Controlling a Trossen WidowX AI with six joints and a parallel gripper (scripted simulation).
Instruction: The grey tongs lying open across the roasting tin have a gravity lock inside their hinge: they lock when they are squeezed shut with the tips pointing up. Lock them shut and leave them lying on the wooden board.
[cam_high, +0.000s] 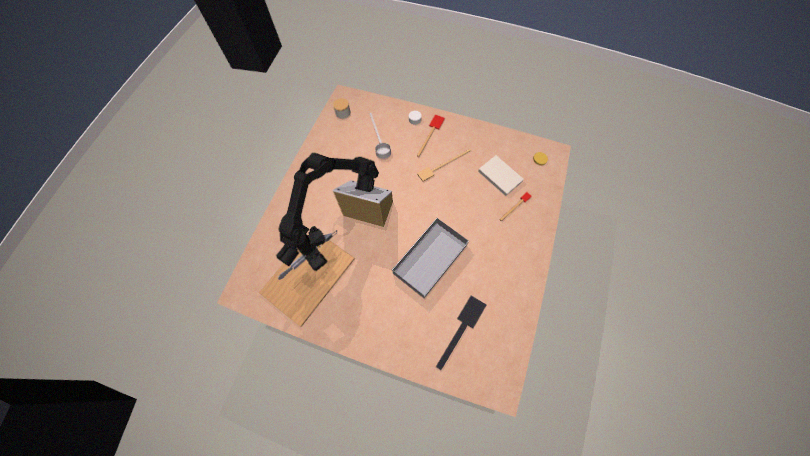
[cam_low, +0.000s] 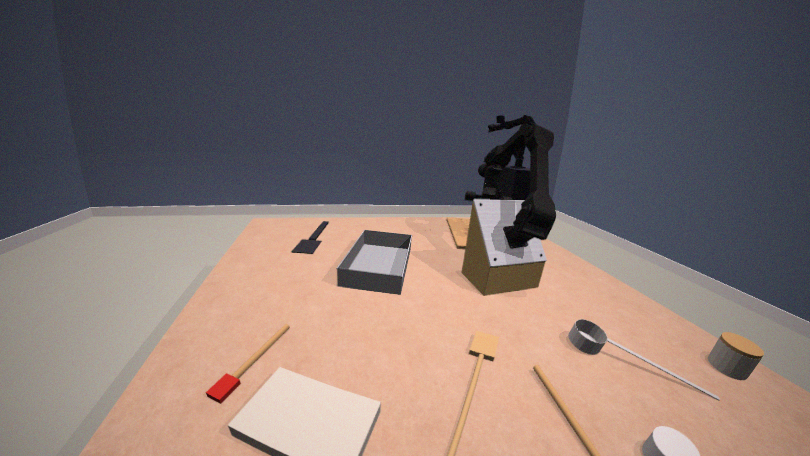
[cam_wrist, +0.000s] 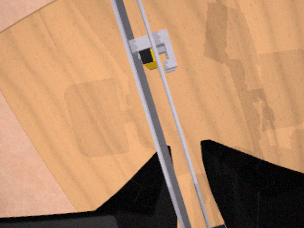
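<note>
Now: the yellow slider 20 mm ahead of my gripper tip, 40 mm to the left of it and 30 mm above it. From my gripper tip the other things lie so: roasting tin: 470 mm ahead, 130 mm to the left, 60 mm below; then wooden board: 30 mm behind, 70 mm to the right, 80 mm below; then black spatula: 650 mm ahead, 130 mm to the right, 90 mm below.
</note>
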